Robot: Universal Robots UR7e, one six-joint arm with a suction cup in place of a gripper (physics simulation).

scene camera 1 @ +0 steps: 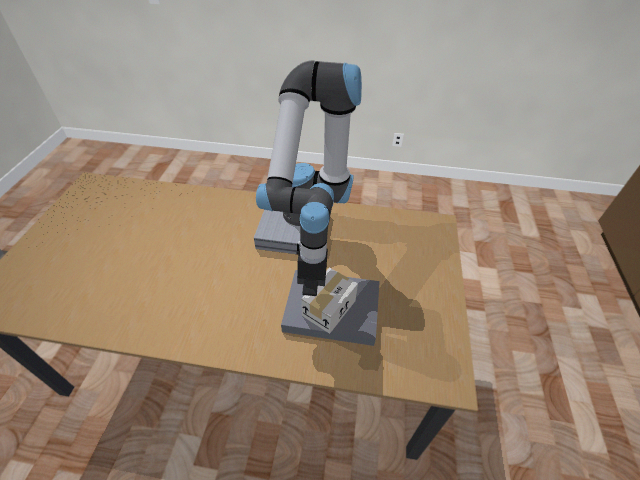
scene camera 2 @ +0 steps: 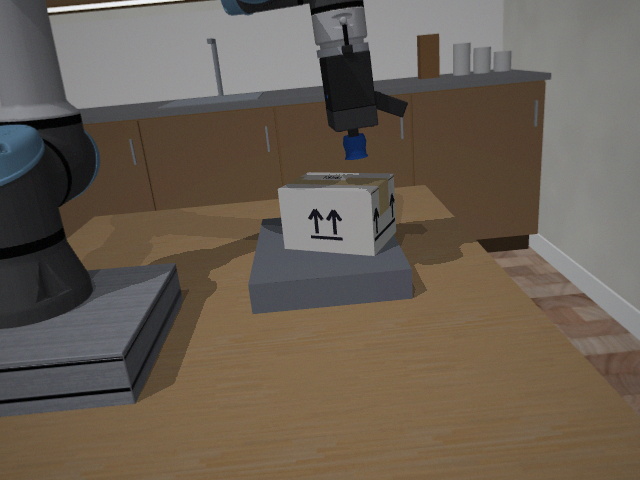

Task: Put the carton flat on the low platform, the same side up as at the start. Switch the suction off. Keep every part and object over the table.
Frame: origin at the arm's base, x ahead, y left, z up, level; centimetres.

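Seen in the pictures: end effector, tool point: (scene camera 2: pixel 356 157); arm's base, origin of the base link: (scene camera 2: pixel 34 301).
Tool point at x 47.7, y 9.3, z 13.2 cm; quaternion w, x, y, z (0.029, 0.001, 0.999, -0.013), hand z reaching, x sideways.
Offsets run from my tool point to a thing's top centre. Level surfaces: height alone.
The white carton @(dx -2.6, dy +5.9, dz -4.8 cm) (scene camera 1: pixel 336 307) (scene camera 2: pixel 330 222) with brown tape rests on the grey low platform @(dx -5.3, dy +6.9, dz -15.3 cm) (scene camera 1: pixel 356 333) (scene camera 2: pixel 330 271), its arrows pointing up. It looks level, and it is turned at an angle to the platform's sides. One lower corner lies close to the platform's edge in scene camera 1. My gripper's blue suction cup (scene camera 2: pixel 355 149) hangs above the carton's top in scene camera 2, with a visible gap between them. It holds nothing, so the gripper is open. In scene camera 1 the dark gripper body hides the cup and part of the carton.
The arm's base stands on a grey block (scene camera 1: pixel 273 232) (scene camera 2: pixel 67 335) on the wooden table @(dz -20.1 cm) (scene camera 1: pixel 155 289) (scene camera 2: pixel 361 392), behind the platform in scene camera 1. The table's front and right edges are near the platform. Kitchen cabinets (scene camera 2: pixel 475 155) stand beyond the table.
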